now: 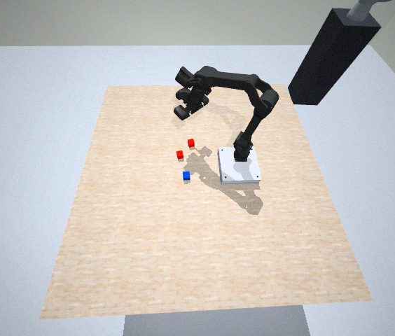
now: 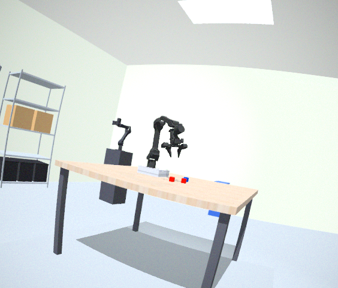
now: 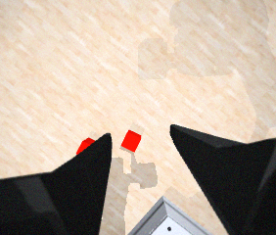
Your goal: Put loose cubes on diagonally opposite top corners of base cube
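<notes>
The blue cube is 1 cm behind my gripper tip, 26 cm to the left of it and 16 cm below it.
</notes>
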